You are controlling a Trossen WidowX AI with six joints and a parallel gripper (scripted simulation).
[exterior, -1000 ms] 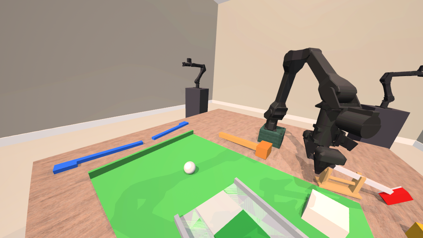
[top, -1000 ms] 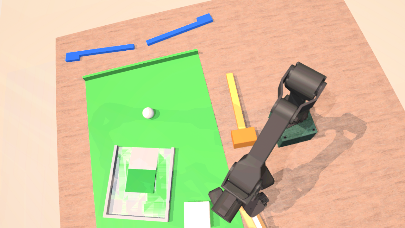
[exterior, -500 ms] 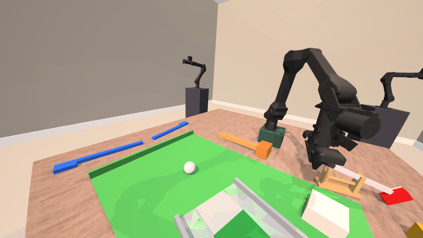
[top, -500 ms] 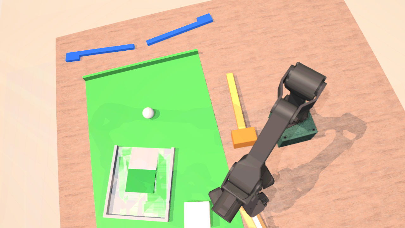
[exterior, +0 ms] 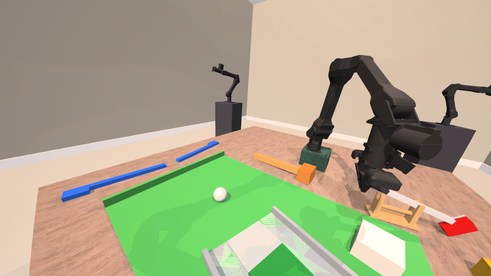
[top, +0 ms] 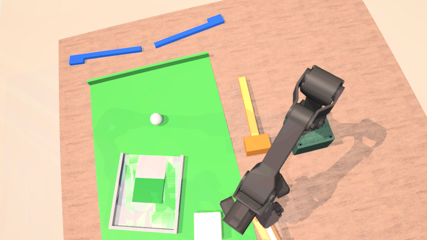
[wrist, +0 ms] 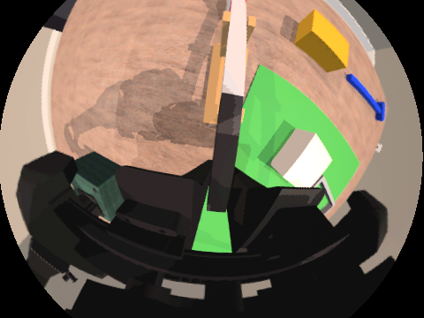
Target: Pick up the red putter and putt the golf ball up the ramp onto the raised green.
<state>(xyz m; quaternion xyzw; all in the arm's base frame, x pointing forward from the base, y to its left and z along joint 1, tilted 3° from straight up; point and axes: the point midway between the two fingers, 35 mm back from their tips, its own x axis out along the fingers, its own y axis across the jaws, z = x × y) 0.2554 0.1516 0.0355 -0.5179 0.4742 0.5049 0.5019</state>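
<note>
My gripper tip is now 90 mm to the right of the wooden stand and 30 mm above it. The rest, counted from my gripper tip: white golf ball (400 mm to the right, 190 mm ahead, 50 mm below); white block (150 mm ahead, 50 mm below, 10 mm to the left); red putter (130 mm to the left, 10 mm below, 10 mm behind).
</note>
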